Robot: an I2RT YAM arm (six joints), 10 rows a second.
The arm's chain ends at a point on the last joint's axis. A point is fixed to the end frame.
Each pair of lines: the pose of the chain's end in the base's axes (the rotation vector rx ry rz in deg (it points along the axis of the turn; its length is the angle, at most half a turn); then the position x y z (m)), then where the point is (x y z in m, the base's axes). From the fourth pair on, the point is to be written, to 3 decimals.
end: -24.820 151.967 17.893 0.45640 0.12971 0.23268
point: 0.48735 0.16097 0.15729
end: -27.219 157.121 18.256 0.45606 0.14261 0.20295
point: 0.47915 0.17293 0.12443
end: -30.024 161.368 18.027 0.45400 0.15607 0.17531
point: 0.47024 0.18493 0.09455
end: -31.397 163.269 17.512 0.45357 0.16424 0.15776
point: 0.467 0.192 0.076
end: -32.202 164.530 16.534 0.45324 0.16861 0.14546
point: 0.465 0.195 0.063
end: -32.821 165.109 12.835 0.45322 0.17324 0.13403
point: 0.465 0.196 0.051
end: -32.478 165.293 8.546 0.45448 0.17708 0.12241
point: 0.467 0.196 0.038
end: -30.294 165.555 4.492 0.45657 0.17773 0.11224
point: 0.471 0.192 0.027
